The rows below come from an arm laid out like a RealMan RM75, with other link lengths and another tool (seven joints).
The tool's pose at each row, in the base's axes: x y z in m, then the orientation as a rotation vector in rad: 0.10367, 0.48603, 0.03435, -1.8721, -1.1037, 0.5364; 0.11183, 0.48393, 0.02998, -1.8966, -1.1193, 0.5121; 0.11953, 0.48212, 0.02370, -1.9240, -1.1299, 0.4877; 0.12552, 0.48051, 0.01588, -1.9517, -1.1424, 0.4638; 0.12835, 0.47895, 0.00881, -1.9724, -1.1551, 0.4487; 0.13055, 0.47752, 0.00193, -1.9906, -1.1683, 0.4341
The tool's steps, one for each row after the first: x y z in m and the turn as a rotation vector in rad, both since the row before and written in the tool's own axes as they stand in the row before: 0.00212, 0.00809, -0.00449, -0.0322, 0.0062, -0.0057; 0.00197, 0.00953, -0.00270, -0.0324, 0.0081, -0.0015; 0.00114, 0.00991, -0.00024, -0.0335, 0.0065, -0.0021; -0.00042, 0.00757, 0.00172, -0.0258, 0.0011, -0.0023; -0.00065, 0.00698, 0.00226, -0.0239, 0.0008, -0.0035
